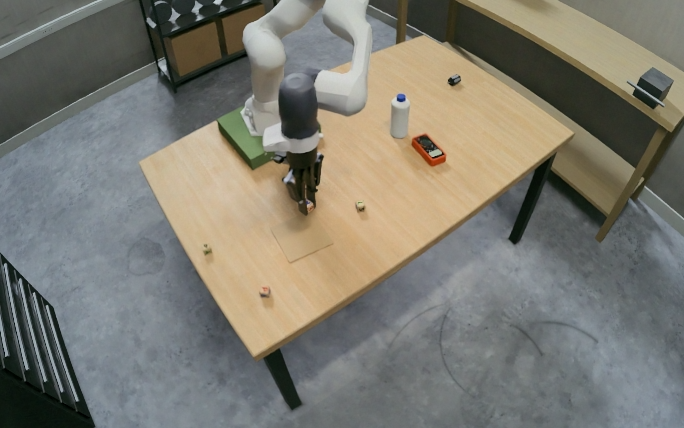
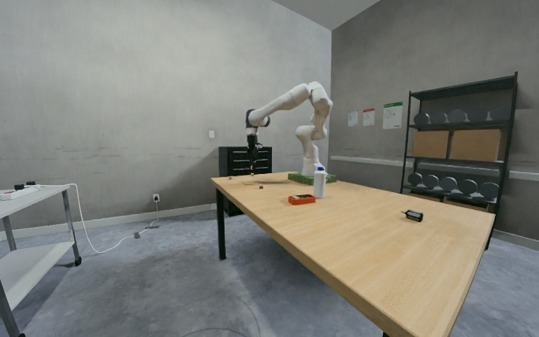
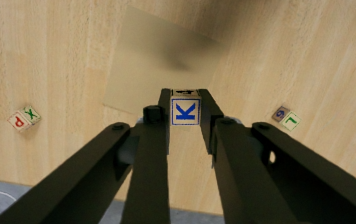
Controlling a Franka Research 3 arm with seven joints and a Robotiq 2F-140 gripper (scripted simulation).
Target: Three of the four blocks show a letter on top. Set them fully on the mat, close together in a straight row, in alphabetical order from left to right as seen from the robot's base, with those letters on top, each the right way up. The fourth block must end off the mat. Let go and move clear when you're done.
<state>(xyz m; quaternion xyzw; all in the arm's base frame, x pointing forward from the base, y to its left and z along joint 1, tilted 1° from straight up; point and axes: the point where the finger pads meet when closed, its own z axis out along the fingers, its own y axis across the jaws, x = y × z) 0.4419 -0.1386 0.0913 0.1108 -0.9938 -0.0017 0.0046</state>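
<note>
My gripper is now 1 cm past the tan mat, 3 cm to the left of it and 14 cm above it. Round my hand: white bottle: 18 cm behind, 49 cm to the left, 6 cm below; then block: 2 cm ahead, 17 cm to the left, 13 cm below; then orange meter: 4 cm behind, 51 cm to the left, 12 cm below.
</note>
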